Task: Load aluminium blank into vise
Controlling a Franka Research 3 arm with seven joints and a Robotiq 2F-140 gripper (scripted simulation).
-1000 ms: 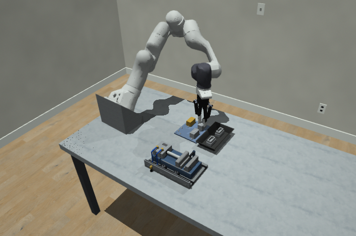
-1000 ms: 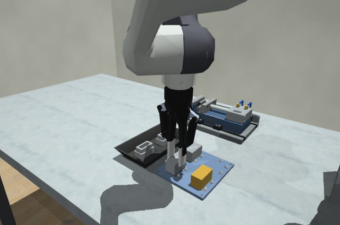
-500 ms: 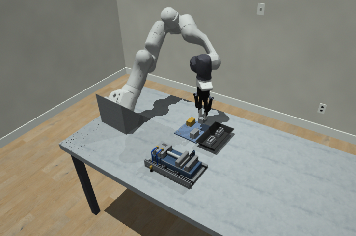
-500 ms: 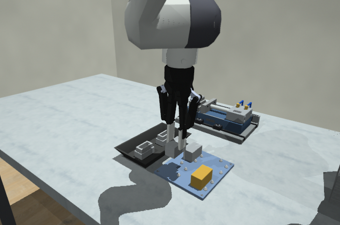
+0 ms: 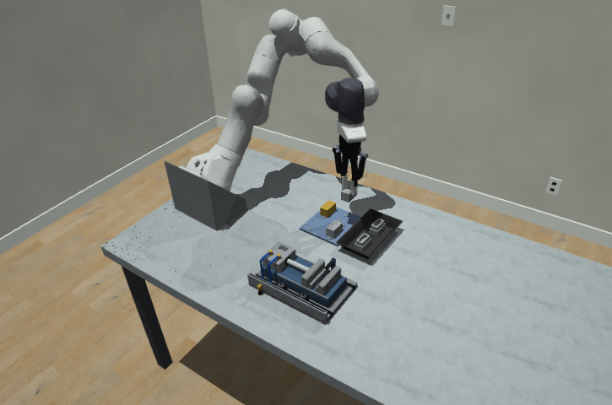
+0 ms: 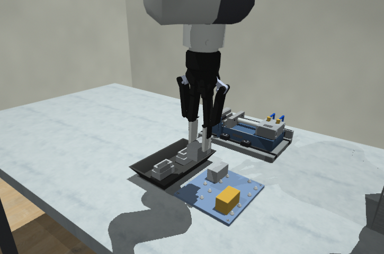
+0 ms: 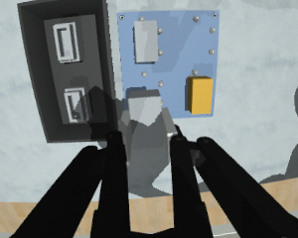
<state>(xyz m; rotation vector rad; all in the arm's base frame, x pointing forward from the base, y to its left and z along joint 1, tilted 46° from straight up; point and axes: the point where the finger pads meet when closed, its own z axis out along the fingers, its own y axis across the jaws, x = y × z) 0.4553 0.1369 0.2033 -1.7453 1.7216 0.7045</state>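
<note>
My hand is 160 mm short of the fixed jaw, 360 mm to the left of it and 100 mm above it. From my hand the other things lie so: brass blank 90 mm behind, 150 mm below.
</note>
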